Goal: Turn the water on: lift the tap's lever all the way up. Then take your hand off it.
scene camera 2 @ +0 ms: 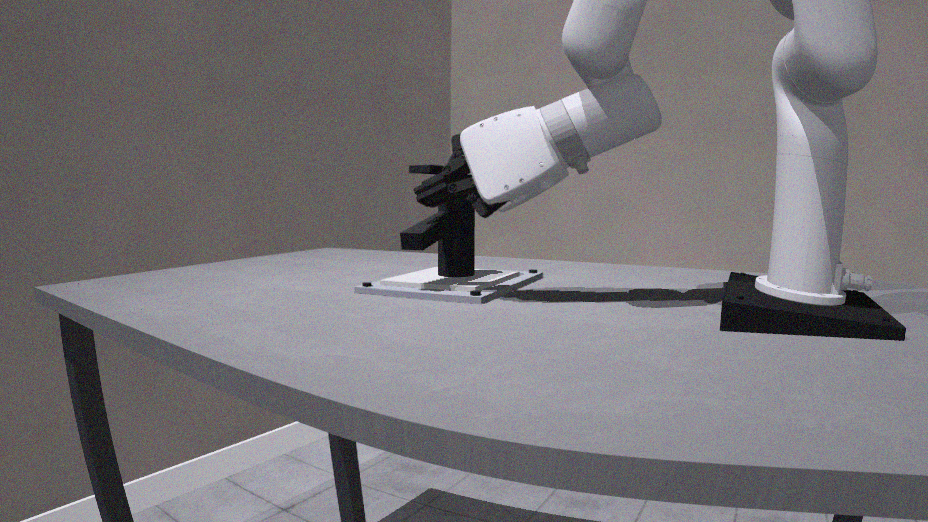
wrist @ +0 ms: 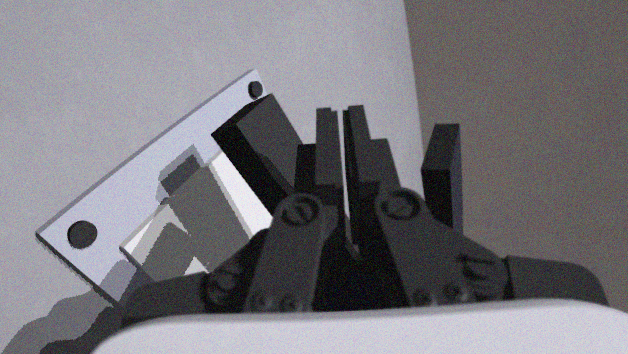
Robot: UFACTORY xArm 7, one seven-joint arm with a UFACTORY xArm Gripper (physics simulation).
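Frame: origin at the arm's base, x right, y ahead, z up, level; millimetres.
Where they show: gripper, between the fingertips: (scene camera 2: pixel 420 198) (wrist: pixel 341 139); arm's base, origin of its link: (scene camera 2: pixel 799 294).
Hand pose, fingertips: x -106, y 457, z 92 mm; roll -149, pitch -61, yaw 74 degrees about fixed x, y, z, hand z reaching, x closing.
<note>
Things, the pixels of their top centre, and the offset from my fingertips. "pt": a spot on its surface instead. Level surfaces: height alone.
- black tap, a spot on its surface: (scene camera 2: pixel 456 243) pt dx +89, dy +11, dz -59 mm
- pale base plate, centre of its top: (wrist: pixel 262 257) (scene camera 2: pixel 456 276) dx +108, dy +25, dz -104 mm
- grey table, height of its surface: dz -116 mm
The black tap (scene camera 2: pixel 456 243) stands upright on a pale base plate (scene camera 2: pixel 415 292) (wrist: pixel 145 165). Its spout (scene camera 2: pixel 421 236) (wrist: pixel 267 142) points left in the scene view. Its lever (scene camera 2: pixel 425 168) (wrist: pixel 441 170) sticks out roughly level above the spout. My gripper (scene camera 2: pixel 418 194) (wrist: pixel 341 139) is shut with nothing between its fingers. The fingers are below the lever and above the spout in the scene view; in the wrist view they show between the two. A gap shows between fingertips and lever there. The gripper hides the tap's top, and contact farther back cannot be told.
The plate lies on a grey table (scene camera 2: pixel 363 363) (wrist: pixel 125 50), with dark bolts at its corners. The arm's black base (scene camera 2: pixel 811 321) stands on the table at the right. Walls rise behind. The arm's shadow falls between plate and base.
</note>
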